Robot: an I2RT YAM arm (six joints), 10 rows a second.
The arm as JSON. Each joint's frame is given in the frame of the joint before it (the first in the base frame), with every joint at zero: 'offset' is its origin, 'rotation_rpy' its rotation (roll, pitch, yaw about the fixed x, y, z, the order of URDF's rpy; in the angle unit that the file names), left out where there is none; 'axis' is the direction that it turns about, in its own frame. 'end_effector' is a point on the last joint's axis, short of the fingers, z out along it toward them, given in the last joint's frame.
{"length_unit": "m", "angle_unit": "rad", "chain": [
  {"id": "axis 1", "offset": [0.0, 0.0, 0.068], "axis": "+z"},
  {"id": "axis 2", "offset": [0.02, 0.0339, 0.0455], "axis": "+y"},
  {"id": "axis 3", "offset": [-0.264, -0.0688, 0.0], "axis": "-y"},
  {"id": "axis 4", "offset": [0.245, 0.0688, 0.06], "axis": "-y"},
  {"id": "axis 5", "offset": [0.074, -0.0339, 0.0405], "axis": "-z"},
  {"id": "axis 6", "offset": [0.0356, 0.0, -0.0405], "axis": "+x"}
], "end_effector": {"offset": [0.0, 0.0, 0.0], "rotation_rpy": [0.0, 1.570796, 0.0]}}
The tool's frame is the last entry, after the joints.
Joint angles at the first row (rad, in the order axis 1, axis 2, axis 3, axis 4, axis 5, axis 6):
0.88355, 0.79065, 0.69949, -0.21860, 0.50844, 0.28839
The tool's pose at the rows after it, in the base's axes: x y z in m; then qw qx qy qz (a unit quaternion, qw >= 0):
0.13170 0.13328 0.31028 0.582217 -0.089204 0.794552 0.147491
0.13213 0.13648 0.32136 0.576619 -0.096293 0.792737 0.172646
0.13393 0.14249 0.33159 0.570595 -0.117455 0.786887 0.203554
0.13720 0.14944 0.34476 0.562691 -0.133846 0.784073 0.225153
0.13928 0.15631 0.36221 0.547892 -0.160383 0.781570 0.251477
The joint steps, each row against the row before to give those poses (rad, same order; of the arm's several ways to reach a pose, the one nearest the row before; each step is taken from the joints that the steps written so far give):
-0.00097, 0.01757, 0.02499, -0.02063, -0.00842, 0.00703
0.00098, 0.01500, 0.04487, -0.01806, -0.04789, 0.01422
0.00001, 0.02499, 0.04110, 0.00483, -0.07427, -0.00541
-0.00003, 0.03916, 0.06345, -0.01755, -0.05643, -0.00090
0.00003, 0.04194, 0.08709, -0.04681, -0.08030, -0.00554

